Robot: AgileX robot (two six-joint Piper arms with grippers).
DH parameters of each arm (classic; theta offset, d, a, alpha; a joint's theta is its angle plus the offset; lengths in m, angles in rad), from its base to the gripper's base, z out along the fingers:
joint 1: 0 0.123 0 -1.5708
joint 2: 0.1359 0 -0.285 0
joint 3: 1.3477 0 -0.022 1.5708
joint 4: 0 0.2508 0 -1.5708
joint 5: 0 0 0.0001 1.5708
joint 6: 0 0.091 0 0
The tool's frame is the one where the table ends.
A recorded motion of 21 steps. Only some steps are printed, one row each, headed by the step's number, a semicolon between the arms.
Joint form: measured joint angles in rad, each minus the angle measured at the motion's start. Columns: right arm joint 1, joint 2, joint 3, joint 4, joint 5, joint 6; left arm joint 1, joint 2, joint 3, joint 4, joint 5, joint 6.
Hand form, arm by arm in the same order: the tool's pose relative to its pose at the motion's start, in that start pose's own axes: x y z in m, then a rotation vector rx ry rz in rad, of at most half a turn. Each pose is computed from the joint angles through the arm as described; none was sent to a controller.
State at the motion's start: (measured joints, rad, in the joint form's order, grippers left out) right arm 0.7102 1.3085 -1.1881 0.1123 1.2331 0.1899; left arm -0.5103 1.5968 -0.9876 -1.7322 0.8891 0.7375
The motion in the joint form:
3: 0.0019 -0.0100 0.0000 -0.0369 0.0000 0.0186; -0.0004 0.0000 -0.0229 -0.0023 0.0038 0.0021
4: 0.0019 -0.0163 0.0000 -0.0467 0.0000 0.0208; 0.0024 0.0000 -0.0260 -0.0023 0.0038 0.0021
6: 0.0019 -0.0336 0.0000 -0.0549 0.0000 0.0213; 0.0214 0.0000 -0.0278 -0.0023 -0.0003 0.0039
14: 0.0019 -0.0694 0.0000 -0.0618 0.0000 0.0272; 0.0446 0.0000 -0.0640 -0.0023 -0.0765 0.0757
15: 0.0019 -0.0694 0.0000 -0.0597 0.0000 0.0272; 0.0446 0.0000 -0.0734 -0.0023 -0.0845 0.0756
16: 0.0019 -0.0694 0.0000 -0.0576 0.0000 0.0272; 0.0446 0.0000 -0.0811 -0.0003 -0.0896 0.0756
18: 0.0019 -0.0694 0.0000 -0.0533 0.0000 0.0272; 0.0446 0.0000 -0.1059 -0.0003 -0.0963 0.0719
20: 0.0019 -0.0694 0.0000 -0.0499 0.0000 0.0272; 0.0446 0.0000 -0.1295 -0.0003 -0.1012 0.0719
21: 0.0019 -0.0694 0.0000 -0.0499 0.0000 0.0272; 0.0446 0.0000 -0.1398 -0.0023 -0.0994 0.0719
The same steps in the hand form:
3: 0.0008 -0.0027 -0.0029 0.0313 -0.0163 0.0037; -0.0034 -0.0065 0.0004 0.0170 -0.0048 0.0183
4: 0.0015 -0.0035 -0.0048 0.0389 -0.0243 0.0022; -0.0046 -0.0070 -0.0001 0.0181 -0.0084 0.0201
6: 0.0037 -0.0042 -0.0098 0.0426 -0.0427 -0.0014; -0.0097 -0.0053 -0.0042 0.0119 -0.0301 0.0195
14: 0.0088 -0.0048 -0.0201 0.0407 -0.0789 -0.0004; -0.0262 -0.0081 -0.0096 -0.0282 -0.1194 0.1125
15: 0.0088 -0.0047 -0.0201 0.0387 -0.0785 0.0002; -0.0282 -0.0102 -0.0097 -0.0284 -0.1284 0.1192
16: 0.0089 -0.0045 -0.0201 0.0368 -0.0780 0.0009; -0.0296 -0.0119 -0.0098 -0.0287 -0.1337 0.1262
18: 0.0089 -0.0041 -0.0201 0.0327 -0.0772 0.0021; -0.0338 -0.0185 -0.0099 -0.0189 -0.1472 0.1408
20: 0.0090 -0.0039 -0.0201 0.0296 -0.0765 0.0032; -0.0375 -0.0248 -0.0102 -0.0088 -0.1589 0.1582
21: 0.0090 -0.0039 -0.0201 0.0296 -0.0765 0.0032; -0.0389 -0.0280 -0.0103 -0.0005 -0.1621 0.1647

